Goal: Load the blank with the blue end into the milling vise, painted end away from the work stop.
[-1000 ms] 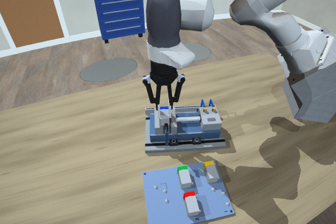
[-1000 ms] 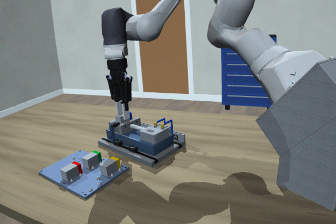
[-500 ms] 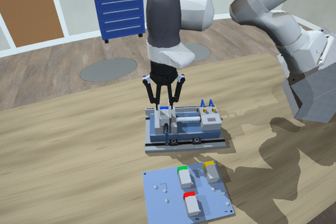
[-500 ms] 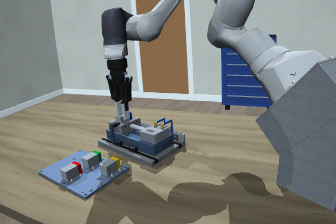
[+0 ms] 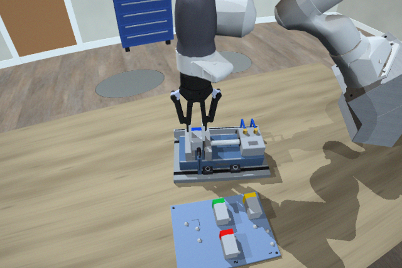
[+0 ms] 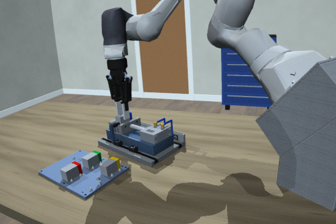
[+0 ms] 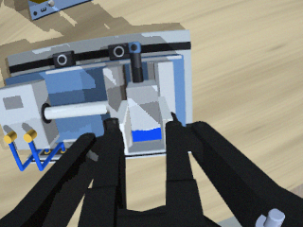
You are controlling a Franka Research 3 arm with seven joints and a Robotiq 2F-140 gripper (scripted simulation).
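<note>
The blue-ended blank lies 40 mm below my hand. From my hand the other things lie so: hosed jaw block (140 mm behind, 90 mm to the left, 60 mm below); fixed jaw (60 mm below, 20 mm ahead, 10 mm to the right); work stop rod (50 mm below, 40 mm to the left, 20 mm ahead).
</note>
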